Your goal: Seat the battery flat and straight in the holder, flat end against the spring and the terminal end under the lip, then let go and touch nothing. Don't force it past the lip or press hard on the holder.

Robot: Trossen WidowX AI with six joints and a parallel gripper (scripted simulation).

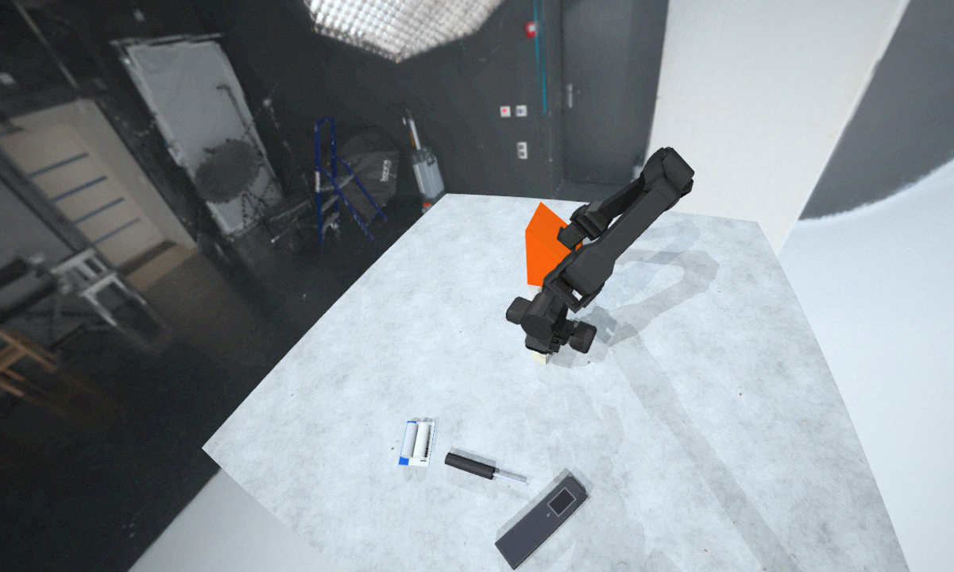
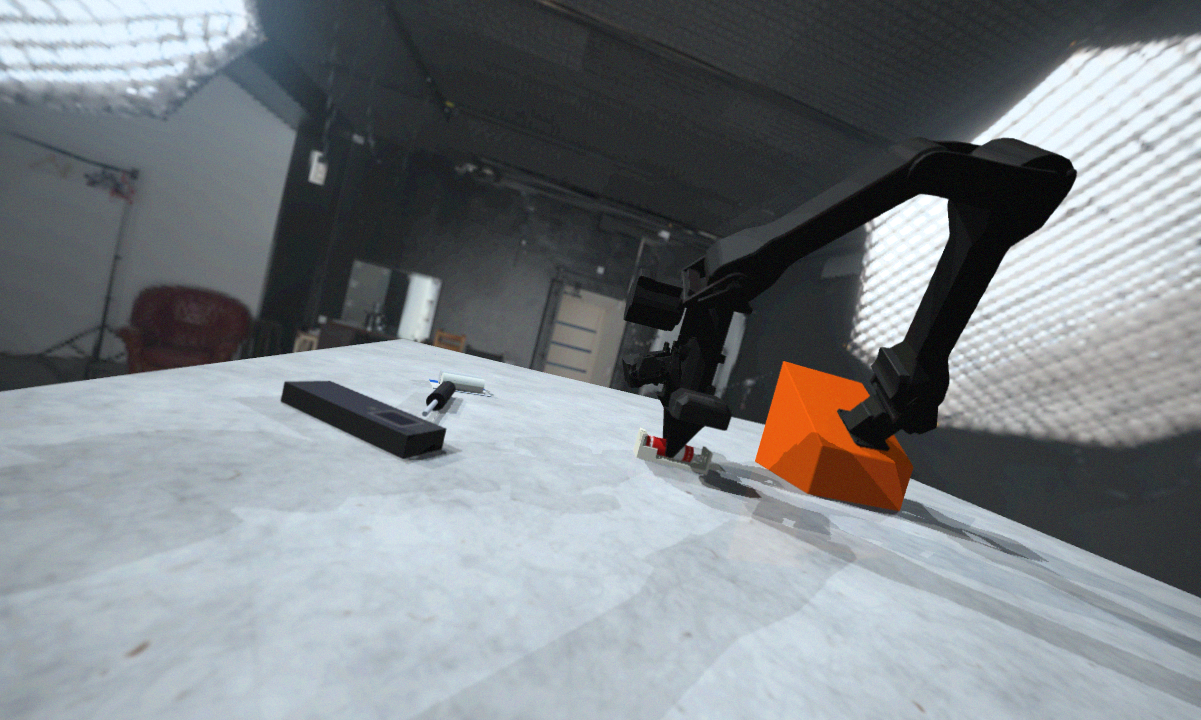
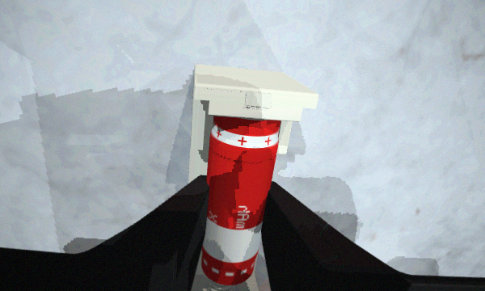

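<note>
The white battery lies 10 mm above my gripper tip. The rest, counted from my gripper tip: black-handled tool: 300 mm ahead, 30 mm to the right; then flat black device: 350 mm ahead, 80 mm to the left.
</note>
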